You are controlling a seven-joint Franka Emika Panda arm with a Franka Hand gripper.
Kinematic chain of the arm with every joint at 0, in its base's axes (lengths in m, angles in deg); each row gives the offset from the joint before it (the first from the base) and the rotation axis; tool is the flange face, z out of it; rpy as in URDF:
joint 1: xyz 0 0 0.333 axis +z
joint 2: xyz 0 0 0 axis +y
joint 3: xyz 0 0 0.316 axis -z
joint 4: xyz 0.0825 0 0 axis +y
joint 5: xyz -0.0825 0 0.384 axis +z
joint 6: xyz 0 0 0 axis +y
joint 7: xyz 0.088 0 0 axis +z
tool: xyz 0 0 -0.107 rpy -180 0 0
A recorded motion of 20 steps. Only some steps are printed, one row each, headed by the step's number.
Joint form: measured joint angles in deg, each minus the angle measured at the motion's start. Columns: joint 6, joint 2, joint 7, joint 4, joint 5, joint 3, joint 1.
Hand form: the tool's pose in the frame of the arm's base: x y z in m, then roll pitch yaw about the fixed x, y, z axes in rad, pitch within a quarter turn. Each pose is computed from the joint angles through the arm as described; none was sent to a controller.
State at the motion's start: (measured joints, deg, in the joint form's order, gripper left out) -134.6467 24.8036 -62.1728 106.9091 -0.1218 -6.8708 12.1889
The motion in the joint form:
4: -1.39 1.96 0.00 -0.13 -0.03 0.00 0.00
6: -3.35 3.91 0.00 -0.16 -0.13 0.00 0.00
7: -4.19 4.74 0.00 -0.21 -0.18 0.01 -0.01
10: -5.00 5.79 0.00 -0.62 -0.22 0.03 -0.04
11: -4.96 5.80 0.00 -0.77 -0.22 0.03 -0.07
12: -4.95 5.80 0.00 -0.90 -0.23 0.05 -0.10
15: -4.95 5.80 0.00 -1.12 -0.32 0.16 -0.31
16: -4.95 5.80 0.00 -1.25 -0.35 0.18 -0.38
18: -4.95 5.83 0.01 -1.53 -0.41 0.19 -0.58
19: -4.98 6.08 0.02 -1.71 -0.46 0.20 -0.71
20: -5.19 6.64 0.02 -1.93 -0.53 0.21 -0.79
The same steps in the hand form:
4: 0.6102 0.2056 0.2721 -3.0762 0.0243 -0.7638
6: 0.6114 0.2061 0.2537 -3.0743 0.0260 -0.7644
7: 0.6120 0.2061 0.2462 -3.0729 0.0262 -0.7649
10: 0.6142 0.2061 0.2387 -3.0696 0.0260 -0.7664
11: 0.6151 0.2060 0.2396 -3.0680 0.0251 -0.7670
12: 0.6160 0.2056 0.2405 -3.0663 0.0239 -0.7677
15: 0.6183 0.2025 0.2420 -3.0639 0.0203 -0.7721
16: 0.6193 0.2017 0.2430 -3.0622 0.0188 -0.7734
18: 0.6215 0.1998 0.2447 -3.0587 0.0160 -0.7763
19: 0.6227 0.1985 0.2432 -3.0594 0.0161 -0.7781
20: 0.6236 0.1977 0.2388 -3.0613 0.0172 -0.7793

